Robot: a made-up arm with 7 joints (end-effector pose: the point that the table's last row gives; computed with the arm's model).
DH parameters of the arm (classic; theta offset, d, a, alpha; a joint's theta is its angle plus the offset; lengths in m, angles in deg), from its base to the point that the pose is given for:
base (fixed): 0 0 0 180
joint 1: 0 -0.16 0.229 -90
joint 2: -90 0.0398 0.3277 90
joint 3: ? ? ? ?
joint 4: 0 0.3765 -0.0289 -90
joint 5: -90 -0.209 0.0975 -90
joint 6: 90 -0.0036 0.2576 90
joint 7: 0 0.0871 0.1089 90
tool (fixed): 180 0.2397 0 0
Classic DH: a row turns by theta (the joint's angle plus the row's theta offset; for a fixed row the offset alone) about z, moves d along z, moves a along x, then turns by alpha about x.
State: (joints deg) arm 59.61 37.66 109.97 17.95 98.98 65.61 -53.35
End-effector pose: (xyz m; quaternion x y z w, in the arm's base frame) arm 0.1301 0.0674 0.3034 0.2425 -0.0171 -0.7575 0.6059
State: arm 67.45 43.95 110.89 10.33 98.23 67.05 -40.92
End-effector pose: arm 0.2194 0.1250 0.2443 0.1662 -0.1889 -0.8335 0.4919
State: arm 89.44 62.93 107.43 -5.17 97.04 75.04 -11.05
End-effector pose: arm 0.4634 0.0140 0.1400 -0.0377 -0.5112 -0.8549 0.0795
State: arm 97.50 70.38 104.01 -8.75 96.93 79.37 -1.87
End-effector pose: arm 0.4944 -0.0681 0.1454 0.0859 0.5776 0.8092 0.0653
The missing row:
joint 3: 0 -0.231 -0.1047 -90
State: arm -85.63 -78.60 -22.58 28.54 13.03 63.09 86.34
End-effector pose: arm 0.0165 -0.2771 0.2897 -0.2547 -0.3812 0.1983 0.8663
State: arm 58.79 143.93 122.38 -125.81 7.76 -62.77 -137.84
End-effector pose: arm 0.4277 0.1890 0.3320 0.6359 0.1993 -0.0157 0.7454
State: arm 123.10 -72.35 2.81 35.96 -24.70 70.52 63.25
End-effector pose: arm 0.1146 0.3442 0.0598 -0.5392 0.3241 -0.7582 0.1713
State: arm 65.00 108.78 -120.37 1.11 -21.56 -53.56 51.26
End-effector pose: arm 0.6944 -1.3449 0.3659 0.0428 -0.7813 0.6133 0.1081
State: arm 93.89 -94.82 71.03 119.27 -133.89 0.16 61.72
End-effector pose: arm -0.6772 0.1572 -0.2732 -0.9080 -0.1086 0.1903 0.3571
